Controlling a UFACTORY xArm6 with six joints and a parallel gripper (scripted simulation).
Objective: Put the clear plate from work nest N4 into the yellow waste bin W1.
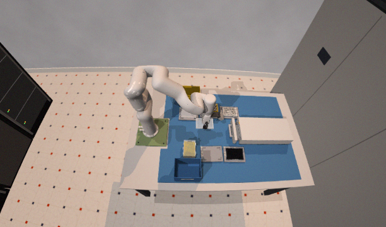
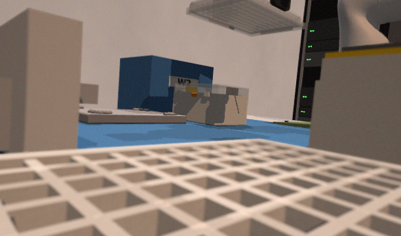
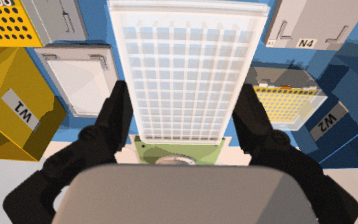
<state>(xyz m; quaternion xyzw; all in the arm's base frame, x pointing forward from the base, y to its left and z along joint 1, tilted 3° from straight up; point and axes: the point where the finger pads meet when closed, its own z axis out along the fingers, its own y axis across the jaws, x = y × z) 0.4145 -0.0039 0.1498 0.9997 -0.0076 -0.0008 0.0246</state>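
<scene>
The yellow waste bin W1 is 320 mm to the left of my hand, 120 mm below it and 110 mm behind it. Round my hand: grey work nest N4 (180 mm to the right, 150 mm below, 60 mm ahead); clear plate (10 mm below); black plate (230 mm ahead, 190 mm to the right, 140 mm below).
</scene>
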